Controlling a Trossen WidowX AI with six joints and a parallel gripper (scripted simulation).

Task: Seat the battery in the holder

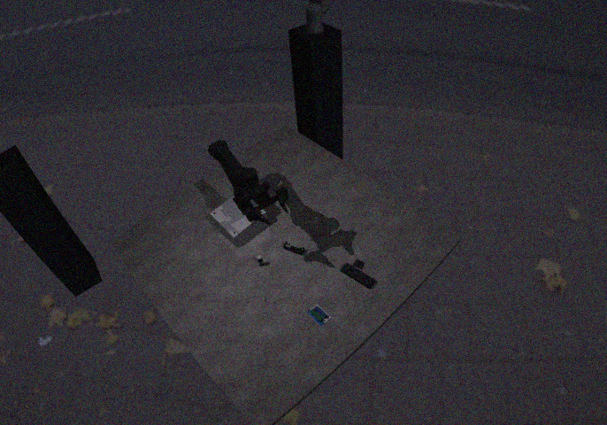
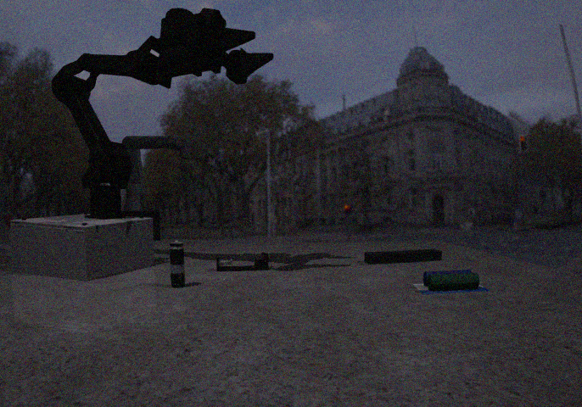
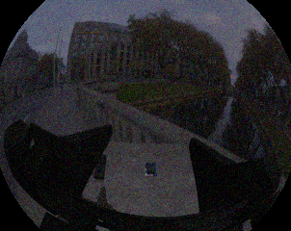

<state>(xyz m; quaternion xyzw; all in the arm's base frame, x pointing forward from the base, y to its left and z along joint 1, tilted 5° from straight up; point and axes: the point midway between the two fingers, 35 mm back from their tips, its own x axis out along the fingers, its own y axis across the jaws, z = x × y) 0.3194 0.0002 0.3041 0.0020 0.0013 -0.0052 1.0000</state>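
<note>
My gripper tip is now 110 mm past the battery, 80 mm to the left of it and 350 mm above it. Round my gripper tip: flat black bar 220 mm ahead, 230 mm to the left, 370 mm below; white plate 260 mm ahead, 20 mm to the right, 370 mm below.
</note>
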